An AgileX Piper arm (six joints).
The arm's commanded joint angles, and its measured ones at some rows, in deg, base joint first. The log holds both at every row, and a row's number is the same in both.
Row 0, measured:
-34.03 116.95 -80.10 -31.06 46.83 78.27
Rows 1 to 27, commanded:
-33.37 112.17 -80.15 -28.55 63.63 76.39
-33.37 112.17 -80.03 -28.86 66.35 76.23
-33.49 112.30 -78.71 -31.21 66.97 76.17
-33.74 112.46 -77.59 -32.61 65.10 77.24
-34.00 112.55 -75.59 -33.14 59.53 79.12
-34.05 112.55 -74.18 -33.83 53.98 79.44
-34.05 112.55 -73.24 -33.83 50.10 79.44
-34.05 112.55 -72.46 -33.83 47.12 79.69
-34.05 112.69 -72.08 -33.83 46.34 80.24
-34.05 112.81 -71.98 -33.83 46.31 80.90
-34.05 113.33 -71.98 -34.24 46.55 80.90
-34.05 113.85 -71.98 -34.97 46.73 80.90
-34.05 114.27 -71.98 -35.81 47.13 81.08
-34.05 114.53 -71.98 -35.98 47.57 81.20
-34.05 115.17 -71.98 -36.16 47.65 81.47
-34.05 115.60 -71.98 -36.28 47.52 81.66
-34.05 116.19 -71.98 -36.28 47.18 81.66
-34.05 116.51 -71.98 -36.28 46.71 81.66
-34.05 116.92 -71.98 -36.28 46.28 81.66
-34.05 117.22 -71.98 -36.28 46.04 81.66
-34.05 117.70 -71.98 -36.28 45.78 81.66
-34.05 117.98 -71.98 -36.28 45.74 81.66
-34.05 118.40 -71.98 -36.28 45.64 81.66
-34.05 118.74 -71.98 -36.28 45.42 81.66
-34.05 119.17 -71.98 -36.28 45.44 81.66
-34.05 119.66 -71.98 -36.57 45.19 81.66
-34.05 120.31 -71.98 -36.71 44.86 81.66
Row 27, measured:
-33.97 118.82 -72.20 -35.60 45.90 81.37
